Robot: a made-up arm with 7 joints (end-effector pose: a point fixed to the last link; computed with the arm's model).
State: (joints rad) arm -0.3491 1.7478 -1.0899 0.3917 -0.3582 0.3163 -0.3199
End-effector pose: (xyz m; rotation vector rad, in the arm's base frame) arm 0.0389 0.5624 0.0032 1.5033 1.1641 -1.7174
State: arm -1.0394 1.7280 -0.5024 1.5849 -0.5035 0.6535 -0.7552
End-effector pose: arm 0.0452 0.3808 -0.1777 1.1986 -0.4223 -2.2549
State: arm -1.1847 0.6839 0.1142 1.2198 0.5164 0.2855 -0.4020
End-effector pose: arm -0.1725 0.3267 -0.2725 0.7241 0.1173 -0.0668
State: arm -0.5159 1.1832 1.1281 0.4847 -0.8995 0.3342 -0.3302
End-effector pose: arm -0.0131 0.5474 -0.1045 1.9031 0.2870 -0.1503
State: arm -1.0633 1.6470 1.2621 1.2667 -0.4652 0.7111 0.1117
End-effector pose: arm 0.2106 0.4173 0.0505 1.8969 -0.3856 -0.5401
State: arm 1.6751 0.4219 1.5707 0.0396 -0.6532 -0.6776 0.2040
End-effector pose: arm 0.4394 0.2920 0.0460 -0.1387 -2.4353 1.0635
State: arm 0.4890 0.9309 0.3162 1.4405 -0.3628 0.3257 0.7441
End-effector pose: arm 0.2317 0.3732 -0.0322 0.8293 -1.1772 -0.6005
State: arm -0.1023 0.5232 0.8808 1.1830 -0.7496 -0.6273 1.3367
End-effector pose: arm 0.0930 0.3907 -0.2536 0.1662 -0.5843 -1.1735
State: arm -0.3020 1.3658 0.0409 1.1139 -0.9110 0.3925 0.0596
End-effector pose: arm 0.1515 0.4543 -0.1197 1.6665 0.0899 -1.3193
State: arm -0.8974 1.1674 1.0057 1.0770 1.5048 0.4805 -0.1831
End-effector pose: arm 0.0493 0.4953 -0.0819 0.4241 -0.9663 0.9407
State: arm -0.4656 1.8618 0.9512 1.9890 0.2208 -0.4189 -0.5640
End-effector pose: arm 0.1861 0.2388 0.1328 -0.9214 2.6325 1.2741
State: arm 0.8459 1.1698 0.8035 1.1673 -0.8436 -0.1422 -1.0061
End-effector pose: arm 0.1003 0.4738 0.0826 -2.4408 1.1358 -0.8459
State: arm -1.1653 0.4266 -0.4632 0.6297 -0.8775 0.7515 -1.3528
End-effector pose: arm -0.3543 0.2228 -0.2673 1.0482 -0.1072 -2.1204
